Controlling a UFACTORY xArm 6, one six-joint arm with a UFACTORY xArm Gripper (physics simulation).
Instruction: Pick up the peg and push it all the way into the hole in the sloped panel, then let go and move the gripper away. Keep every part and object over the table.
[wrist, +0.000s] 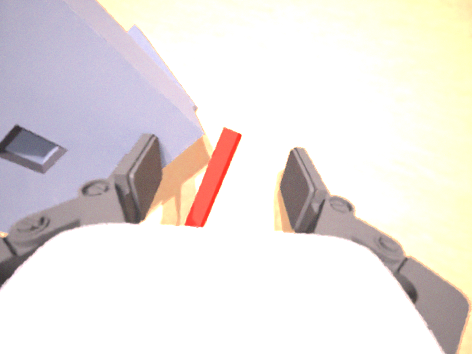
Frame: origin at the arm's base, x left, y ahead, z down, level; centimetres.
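Where they show: gripper, fingertip midpoint: (224, 161).
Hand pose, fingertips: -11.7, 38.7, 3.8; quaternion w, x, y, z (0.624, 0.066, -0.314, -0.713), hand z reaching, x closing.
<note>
After its pixels a point has its place, as x, y, z.
The peg (215, 176) {-10.3, 39.7, 6.2} is a long red bar with flat sides. It lies slanted in the middle of the wrist view, and its near end is hidden behind the white gripper housing. My gripper (224, 161) {-11.7, 38.7, 3.8} is open, with one finger on each side of the peg. The peg is nearer the left finger, with a gap on both sides, and neither finger touches it. The sloped panel (85, 85) {-13.2, 44.2, -1.1} is blue-grey and fills the upper left. Its rectangular hole (32, 148) {-9.4, 47.9, -0.1} shows at the left edge of the view, left of the left finger.
The panel's near right corner comes close to the peg's far end and lies behind the left finger. A thin blue-grey piece (160, 62) {-17.4, 46.8, 6.6} sticks out past the panel's far edge. The pale wooden table (400, 75) {-20.5, 30.0, 7.4} is very brightly lit, with shadows near the panel and the fingers.
</note>
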